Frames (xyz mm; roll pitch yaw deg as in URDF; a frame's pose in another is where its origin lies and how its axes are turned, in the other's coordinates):
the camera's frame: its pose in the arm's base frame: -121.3 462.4 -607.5 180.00 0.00 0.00
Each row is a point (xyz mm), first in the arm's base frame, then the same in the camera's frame.
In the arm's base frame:
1: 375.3 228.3 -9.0
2: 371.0 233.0 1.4
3: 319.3 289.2 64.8
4: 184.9 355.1 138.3
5: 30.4 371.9 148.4
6: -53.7 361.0 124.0
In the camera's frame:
1: 496.6 234.1 -598.5
2: 492.3 229.4 -608.9
3: 440.6 173.2 -672.3
4: 306.2 107.3 -745.8
5: 151.7 90.5 -755.9
6: 67.6 101.4 -731.5

